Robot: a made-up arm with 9 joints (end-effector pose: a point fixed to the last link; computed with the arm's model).
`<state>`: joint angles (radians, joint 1 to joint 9).
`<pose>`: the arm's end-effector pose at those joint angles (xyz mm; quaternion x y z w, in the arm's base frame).
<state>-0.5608 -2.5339 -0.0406 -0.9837 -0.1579 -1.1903 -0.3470 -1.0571 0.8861</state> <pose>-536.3 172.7 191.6 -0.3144 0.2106 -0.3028 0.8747</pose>
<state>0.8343 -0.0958 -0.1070 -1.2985 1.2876 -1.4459 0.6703 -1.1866 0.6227</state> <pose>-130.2 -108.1 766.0 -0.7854 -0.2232 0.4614 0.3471</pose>
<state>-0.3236 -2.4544 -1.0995 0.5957 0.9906 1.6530 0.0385 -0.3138 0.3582</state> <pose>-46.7 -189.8 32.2 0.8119 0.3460 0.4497 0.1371</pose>
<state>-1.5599 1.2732 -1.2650 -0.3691 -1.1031 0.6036 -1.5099 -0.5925 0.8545</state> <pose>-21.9 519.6 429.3 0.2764 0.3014 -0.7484 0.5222</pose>
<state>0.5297 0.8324 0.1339 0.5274 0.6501 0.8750 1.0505 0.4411 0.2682</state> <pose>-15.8 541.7 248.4 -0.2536 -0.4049 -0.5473 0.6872</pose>
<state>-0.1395 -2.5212 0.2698 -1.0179 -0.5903 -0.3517 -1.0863 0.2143 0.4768</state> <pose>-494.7 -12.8 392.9 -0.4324 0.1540 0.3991 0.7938</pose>
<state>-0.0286 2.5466 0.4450 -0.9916 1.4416 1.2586 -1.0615 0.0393 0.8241</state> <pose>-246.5 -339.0 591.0 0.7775 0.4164 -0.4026 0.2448</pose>
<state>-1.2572 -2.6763 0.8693 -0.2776 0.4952 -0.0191 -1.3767 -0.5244 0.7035</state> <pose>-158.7 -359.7 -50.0 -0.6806 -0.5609 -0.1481 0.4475</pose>
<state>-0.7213 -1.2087 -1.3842 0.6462 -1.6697 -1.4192 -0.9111 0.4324 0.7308</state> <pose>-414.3 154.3 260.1 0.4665 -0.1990 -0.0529 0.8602</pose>
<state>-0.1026 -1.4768 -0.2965 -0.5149 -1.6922 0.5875 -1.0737 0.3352 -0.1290</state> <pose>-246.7 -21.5 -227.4 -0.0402 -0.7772 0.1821 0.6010</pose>
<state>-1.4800 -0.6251 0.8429 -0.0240 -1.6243 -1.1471 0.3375 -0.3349 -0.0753</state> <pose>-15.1 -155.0 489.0 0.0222 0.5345 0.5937 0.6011</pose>
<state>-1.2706 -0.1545 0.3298 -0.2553 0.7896 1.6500 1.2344 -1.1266 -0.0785</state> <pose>-152.8 -3.9 -76.4 -0.1741 -0.6837 0.4176 0.5726</pose>
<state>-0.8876 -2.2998 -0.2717 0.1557 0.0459 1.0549 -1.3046 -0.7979 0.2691</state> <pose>89.1 91.4 -256.0 -0.3605 -0.6715 -0.3928 0.5146</pose>
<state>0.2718 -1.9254 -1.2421 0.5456 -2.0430 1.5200 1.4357 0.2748 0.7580</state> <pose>-18.9 230.9 576.3 0.2474 0.2223 -0.6295 0.7022</pose>
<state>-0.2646 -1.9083 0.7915 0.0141 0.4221 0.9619 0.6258 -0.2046 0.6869</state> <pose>-32.1 -349.6 58.3 -0.3442 -0.5155 0.6790 0.3934</pose>
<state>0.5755 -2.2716 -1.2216 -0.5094 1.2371 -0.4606 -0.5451 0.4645 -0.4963</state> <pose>463.2 172.7 472.1 0.2699 -0.0065 0.9626 0.0223</pose>
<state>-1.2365 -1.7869 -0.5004 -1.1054 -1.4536 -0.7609 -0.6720 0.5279 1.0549</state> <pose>126.5 -158.6 249.0 0.1275 0.3490 0.8658 0.3351</pose>
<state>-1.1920 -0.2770 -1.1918 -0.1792 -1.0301 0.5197 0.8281 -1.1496 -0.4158</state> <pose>-14.7 447.1 -108.9 0.0344 -0.6403 -0.4156 0.6451</pose>
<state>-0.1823 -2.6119 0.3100 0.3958 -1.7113 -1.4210 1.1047 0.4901 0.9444</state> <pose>-367.0 -155.8 -14.9 0.1014 -0.3921 0.3859 0.8289</pose>
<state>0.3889 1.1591 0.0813 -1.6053 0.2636 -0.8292 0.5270 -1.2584 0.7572</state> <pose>-586.9 140.0 575.9 -0.9162 0.0729 -0.0841 0.3848</pose>
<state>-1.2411 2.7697 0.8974 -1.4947 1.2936 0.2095 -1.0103 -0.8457 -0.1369</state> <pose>-82.1 -453.1 331.4 0.7302 0.6341 0.1813 0.1786</pose>
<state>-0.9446 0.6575 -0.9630 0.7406 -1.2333 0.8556 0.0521 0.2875 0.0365</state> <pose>-125.3 578.7 -116.6 -0.5443 -0.3063 -0.5390 0.5651</pose>
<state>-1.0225 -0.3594 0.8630 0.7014 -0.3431 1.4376 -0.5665 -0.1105 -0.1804</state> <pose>-552.5 -79.3 -134.2 -0.4676 -0.6279 0.1922 0.5918</pose>
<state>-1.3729 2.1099 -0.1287 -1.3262 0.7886 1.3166 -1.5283 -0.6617 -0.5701</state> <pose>431.7 102.2 509.0 0.0358 0.9170 -0.0572 0.3932</pose>
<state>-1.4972 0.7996 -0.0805 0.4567 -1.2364 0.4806 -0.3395 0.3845 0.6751</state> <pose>-528.2 524.1 251.4 0.2770 -0.2718 -0.2589 0.8845</pose>
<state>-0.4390 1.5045 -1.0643 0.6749 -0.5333 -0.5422 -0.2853 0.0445 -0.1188</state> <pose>284.8 -72.3 163.3 0.1718 0.8740 -0.4521 0.0467</pose>
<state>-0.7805 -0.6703 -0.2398 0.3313 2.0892 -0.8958 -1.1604 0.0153 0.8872</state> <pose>353.5 12.7 80.4 0.0398 0.0377 0.9875 0.1478</pose>
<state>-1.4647 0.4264 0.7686 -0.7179 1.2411 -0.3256 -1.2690 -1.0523 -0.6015</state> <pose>-118.0 602.4 383.7 -0.4443 0.8707 0.1950 0.0801</pose>
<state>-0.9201 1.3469 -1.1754 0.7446 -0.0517 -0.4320 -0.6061 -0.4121 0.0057</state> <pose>174.6 21.6 -110.6 -0.0135 -0.8322 0.4796 0.2779</pose>
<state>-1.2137 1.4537 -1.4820 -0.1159 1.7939 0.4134 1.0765 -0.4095 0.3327</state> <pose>-128.2 602.9 191.0 -0.6015 0.6942 -0.0854 0.3860</pose>
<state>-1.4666 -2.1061 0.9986 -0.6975 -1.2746 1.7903 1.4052 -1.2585 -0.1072</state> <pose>-208.8 -232.8 -75.3 0.6948 0.0096 0.5961 0.4024</pose>
